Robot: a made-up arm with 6 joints. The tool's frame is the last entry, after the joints.
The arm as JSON. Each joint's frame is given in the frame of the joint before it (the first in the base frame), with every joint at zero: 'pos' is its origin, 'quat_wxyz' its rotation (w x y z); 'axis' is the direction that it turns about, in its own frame. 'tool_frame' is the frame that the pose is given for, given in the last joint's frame.
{
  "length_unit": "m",
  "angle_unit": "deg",
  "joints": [
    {
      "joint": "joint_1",
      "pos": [
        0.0,
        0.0,
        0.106
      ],
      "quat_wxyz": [
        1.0,
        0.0,
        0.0,
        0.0
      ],
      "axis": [
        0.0,
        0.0,
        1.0
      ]
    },
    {
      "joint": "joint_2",
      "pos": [
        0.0,
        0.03,
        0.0
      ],
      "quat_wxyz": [
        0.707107,
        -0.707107,
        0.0,
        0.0
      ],
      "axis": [
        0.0,
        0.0,
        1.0
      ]
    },
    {
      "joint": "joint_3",
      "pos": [
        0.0,
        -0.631,
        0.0
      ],
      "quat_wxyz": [
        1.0,
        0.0,
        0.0,
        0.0
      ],
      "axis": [
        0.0,
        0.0,
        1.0
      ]
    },
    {
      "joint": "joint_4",
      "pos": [
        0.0,
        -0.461,
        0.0
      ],
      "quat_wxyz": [
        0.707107,
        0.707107,
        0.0,
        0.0
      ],
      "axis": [
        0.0,
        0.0,
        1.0
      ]
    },
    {
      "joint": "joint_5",
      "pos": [
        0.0,
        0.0,
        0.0
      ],
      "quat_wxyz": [
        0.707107,
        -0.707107,
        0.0,
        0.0
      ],
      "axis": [
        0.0,
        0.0,
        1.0
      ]
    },
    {
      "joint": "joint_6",
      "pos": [
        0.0,
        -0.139,
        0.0
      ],
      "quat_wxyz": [
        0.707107,
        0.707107,
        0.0,
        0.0
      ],
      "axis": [
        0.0,
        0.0,
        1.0
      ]
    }
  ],
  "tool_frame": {
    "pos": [
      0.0,
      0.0,
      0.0
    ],
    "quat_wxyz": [
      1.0,
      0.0,
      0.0,
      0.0
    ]
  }
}
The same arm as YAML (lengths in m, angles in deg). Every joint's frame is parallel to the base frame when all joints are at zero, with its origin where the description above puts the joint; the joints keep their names.
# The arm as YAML. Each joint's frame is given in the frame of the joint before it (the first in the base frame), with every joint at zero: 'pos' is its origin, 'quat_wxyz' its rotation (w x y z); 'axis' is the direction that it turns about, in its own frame. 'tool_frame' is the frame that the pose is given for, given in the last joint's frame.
length_unit: m
angle_unit: deg
joints:
  - joint: joint_1
    pos: [0.0, 0.0, 0.106]
    quat_wxyz: [1.0, 0.0, 0.0, 0.0]
    axis: "+z"
  - joint: joint_2
    pos: [0.0, 0.03, 0.0]
    quat_wxyz: [1.0, 0.0, 0.0, 0.0]
    axis: "+y"
  - joint: joint_3
    pos: [0.0, 0.0, 0.631]
    quat_wxyz: [1.0, 0.0, 0.0, 0.0]
    axis: "+y"
  - joint: joint_4
    pos: [0.0, 0.0, 0.461]
    quat_wxyz: [1.0, 0.0, 0.0, 0.0]
    axis: "+z"
  - joint: joint_5
    pos: [0.0, 0.0, 0.0]
    quat_wxyz: [1.0, 0.0, 0.0, 0.0]
    axis: "+y"
  - joint: joint_6
    pos: [0.0, 0.0, 0.139]
    quat_wxyz: [1.0, 0.0, 0.0, 0.0]
    axis: "+z"
tool_frame:
  pos: [0.0, 0.0, 0.0]
  quat_wxyz: [1.0, 0.0, 0.0, 0.0]

